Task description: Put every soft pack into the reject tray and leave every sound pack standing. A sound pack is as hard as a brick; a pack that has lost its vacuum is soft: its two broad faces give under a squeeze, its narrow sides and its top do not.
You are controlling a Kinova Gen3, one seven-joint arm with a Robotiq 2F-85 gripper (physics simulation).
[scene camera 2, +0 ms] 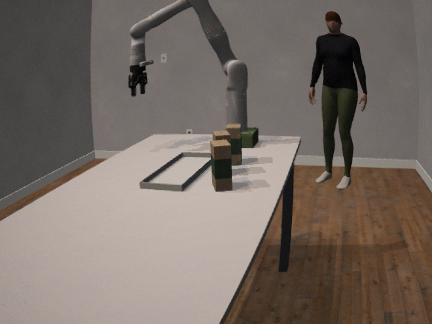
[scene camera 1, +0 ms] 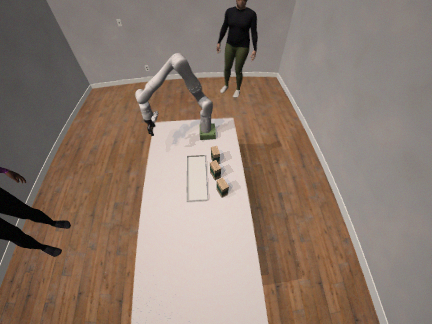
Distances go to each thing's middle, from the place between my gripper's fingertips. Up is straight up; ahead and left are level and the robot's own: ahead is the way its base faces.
I see my gripper 320 mm short of the reject tray (scene camera 2: 177, 174), 250 mm to the right of it and 250 mm above it.
